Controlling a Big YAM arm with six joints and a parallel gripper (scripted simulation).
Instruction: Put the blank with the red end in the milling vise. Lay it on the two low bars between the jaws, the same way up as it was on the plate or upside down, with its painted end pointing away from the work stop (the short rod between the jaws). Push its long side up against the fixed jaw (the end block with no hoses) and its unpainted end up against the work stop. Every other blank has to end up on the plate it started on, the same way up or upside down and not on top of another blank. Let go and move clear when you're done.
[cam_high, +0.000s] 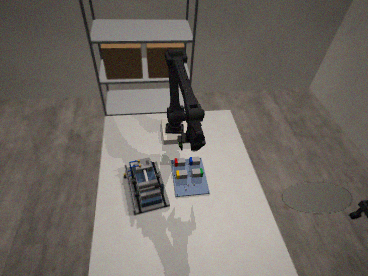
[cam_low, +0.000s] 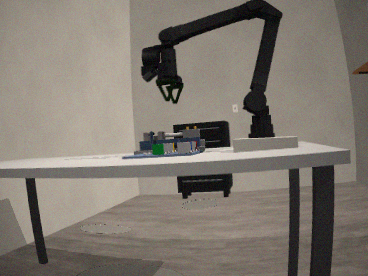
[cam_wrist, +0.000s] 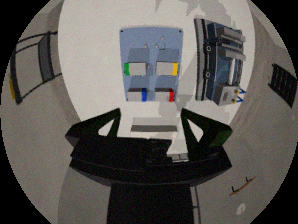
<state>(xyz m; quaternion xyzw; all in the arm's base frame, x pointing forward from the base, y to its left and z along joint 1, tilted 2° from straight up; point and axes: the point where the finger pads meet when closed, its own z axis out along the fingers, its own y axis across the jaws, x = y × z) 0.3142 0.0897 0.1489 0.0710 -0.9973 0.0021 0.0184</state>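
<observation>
Right now my hand is 17 cm above the red-ended blank, 5 cm to the left of it and 4 cm past it. From my hand the other things lie so: yellow-ended blank 17 cm below, 5 cm ahead, 4 cm to the right; blue-ended blank 17 cm below, 5 cm behind, 4 cm to the left; green-ended blank 17 cm below, 5 cm to the left, 3 cm ahead.
</observation>
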